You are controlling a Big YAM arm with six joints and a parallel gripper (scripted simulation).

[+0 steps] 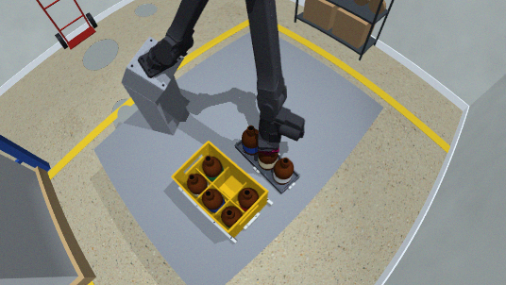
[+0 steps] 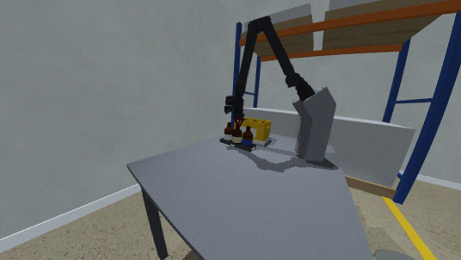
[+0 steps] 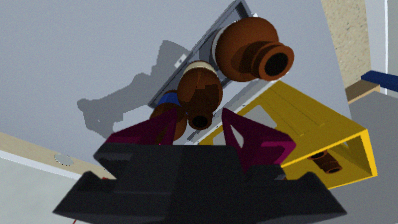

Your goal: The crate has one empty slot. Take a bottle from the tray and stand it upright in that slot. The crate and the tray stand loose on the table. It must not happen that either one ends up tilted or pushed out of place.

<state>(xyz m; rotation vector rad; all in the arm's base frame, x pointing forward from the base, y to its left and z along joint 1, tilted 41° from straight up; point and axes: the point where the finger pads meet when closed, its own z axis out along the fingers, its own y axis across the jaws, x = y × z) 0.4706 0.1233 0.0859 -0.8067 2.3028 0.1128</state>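
My gripper is now 6 cm above the glass bottle. Also, from my hand: yellow crate (22 cm to the right, 6 cm below); dark tray (14 cm below).
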